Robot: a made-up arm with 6 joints.
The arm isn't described. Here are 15 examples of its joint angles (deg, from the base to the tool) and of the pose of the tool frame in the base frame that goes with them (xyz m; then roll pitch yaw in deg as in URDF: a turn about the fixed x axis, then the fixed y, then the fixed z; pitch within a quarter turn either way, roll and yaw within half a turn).
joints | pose
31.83 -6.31 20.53 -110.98 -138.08 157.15 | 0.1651 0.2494 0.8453 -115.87 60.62 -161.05
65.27 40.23 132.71 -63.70 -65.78 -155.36 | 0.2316 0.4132 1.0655 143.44 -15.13 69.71
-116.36 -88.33 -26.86 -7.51 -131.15 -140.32 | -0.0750 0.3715 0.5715 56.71 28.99 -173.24
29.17 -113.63 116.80 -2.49 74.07 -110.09 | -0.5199 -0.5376 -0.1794 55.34 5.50 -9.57
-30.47 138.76 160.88 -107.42 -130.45 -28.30 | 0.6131 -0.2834 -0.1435 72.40 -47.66 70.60
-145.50 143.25 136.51 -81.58 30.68 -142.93 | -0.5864 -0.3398 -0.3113 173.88 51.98 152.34
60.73 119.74 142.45 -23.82 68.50 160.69 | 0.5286 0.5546 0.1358 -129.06 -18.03 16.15
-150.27 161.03 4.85 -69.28 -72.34 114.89 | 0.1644 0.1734 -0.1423 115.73 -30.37 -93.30
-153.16 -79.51 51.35 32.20 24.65 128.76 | 0.6385 0.5521 0.5635 -56.73 -57.73 82.93
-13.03 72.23 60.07 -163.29 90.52 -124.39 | 0.8032 -0.0310 0.3625 57.77 38.13 124.02
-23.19 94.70 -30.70 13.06 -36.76 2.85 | 0.1669 -0.3950 -0.0350 114.28 21.50 104.04
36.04 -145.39 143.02 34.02 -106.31 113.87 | 0.0444 -0.2588 -0.4282 53.37 -56.21 -128.61
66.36 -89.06 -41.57 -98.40 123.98 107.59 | -0.1287 -0.1534 0.3916 -5.05 -15.42 -6.69
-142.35 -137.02 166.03 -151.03 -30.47 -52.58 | 0.2454 -0.0567 -0.3778 124.14 63.99 160.89
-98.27 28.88 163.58 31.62 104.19 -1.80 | -0.2479 0.1246 0.8893 76.54 19.83 -31.25
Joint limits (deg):
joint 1: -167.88..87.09
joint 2: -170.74..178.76
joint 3: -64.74..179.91
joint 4: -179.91..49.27
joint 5: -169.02..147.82
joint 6: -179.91..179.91
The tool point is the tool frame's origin. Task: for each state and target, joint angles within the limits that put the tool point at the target. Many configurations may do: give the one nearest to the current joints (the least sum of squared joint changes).
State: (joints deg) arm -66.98 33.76 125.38 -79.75 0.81 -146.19
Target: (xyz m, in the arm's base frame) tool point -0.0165 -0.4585 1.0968
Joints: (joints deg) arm -80.97 38.04 133.57 -72.77 2.72 -147.97
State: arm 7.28 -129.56 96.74 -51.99 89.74 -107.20
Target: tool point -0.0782 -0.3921 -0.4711
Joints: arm 50.79 -148.09 122.13 -26.35 97.74 -111.21
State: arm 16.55 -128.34 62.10 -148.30 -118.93 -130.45
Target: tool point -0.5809 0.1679 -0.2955
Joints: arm 0.18 -144.26 73.31 -156.30 -116.02 -132.79
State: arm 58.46 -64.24 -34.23 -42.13 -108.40 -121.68
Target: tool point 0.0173 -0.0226 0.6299
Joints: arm 62.51 -43.26 -22.12 -67.16 -104.61 -124.98
